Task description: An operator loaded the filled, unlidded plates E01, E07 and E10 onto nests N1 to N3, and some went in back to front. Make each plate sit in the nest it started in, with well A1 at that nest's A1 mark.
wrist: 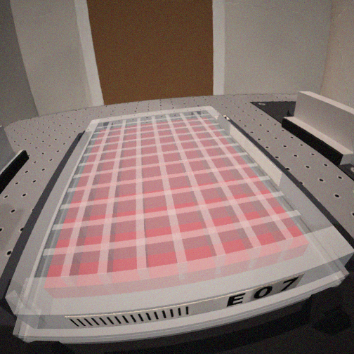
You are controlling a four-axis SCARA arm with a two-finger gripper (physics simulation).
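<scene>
Plate E07, clear with red-filled wells, fills the middle of the wrist view and lies level in its dark nest. A barcode and "E07" show on its near short side, and a pale strip lies along its right side. A small pale tag shows at the nest's far right corner, too small and covered to read. Which corner well A1 is in cannot be told. My gripper is open, its fingers wide apart on the left and right of the plate, not touching it. Plates E01 and E10 do not show.
A perforated grey deck spreads around the nest. A dark base plate lies at the back right, partly behind the right finger. Grey walls and a brown panel stand beyond the deck.
</scene>
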